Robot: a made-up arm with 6 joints.
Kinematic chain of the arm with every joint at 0, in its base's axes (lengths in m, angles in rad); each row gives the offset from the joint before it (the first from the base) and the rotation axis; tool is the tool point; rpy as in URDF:
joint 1: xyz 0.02 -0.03 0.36 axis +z
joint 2: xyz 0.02 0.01 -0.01 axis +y
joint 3: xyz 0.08 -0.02 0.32 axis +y
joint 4: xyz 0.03 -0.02 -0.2 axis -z
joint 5: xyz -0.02 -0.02 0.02 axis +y
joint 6: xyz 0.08 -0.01 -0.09 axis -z
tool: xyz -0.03 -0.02 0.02 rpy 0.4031 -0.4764 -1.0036
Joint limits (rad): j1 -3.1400..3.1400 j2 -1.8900..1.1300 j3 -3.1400..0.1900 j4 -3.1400..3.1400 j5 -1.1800..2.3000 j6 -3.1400..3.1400
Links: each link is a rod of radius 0.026 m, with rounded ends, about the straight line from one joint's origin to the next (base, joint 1, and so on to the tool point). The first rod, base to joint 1, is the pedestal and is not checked.
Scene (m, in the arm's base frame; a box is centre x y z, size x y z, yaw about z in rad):
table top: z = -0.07
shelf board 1: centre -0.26 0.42 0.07 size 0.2 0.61 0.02 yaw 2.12
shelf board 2: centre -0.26 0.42 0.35 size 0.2 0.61 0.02 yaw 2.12
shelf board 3: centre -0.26 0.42 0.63 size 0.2 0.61 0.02 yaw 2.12
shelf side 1: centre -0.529 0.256 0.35 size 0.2 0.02 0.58 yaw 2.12
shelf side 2: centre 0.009 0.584 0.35 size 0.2 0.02 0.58 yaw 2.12
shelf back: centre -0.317 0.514 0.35 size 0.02 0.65 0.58 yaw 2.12
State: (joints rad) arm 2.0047 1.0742 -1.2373 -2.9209 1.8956 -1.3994
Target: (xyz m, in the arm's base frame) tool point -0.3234 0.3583 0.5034
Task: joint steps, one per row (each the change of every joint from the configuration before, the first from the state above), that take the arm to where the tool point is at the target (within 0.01 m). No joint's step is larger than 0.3 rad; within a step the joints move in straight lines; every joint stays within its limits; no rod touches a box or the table.
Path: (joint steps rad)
1: 0.1290 -0.0338 0.2855 -0.0351 0.0809 0.1150
2: 0.1291 -0.0338 0.2854 -0.0351 0.0809 0.1150
3: 0.1290 -0.0338 0.2855 -0.0351 0.0808 0.1150
4: 0.1290 -0.0338 0.2854 -0.0351 0.0809 0.1150
5: 0.1290 -0.0338 0.2855 -0.0351 0.0809 0.1150
6: -0.1228 -0.2847 -0.2243 -0.0145 -0.1423 -0.1416
7: -0.1229 -0.2846 -0.2242 -0.0146 -0.1422 -0.1416
8: -0.1228 -0.2847 -0.2243 -0.0145 -0.1423 -0.1416
9: -0.0090 0.1552 -0.2368 0.0340 0.0391 -0.0257
10: -0.0090 0.1553 -0.2367 0.0340 0.0390 -0.0256
11: -0.0090 0.1552 -0.2368 0.0339 0.0391 -0.0256

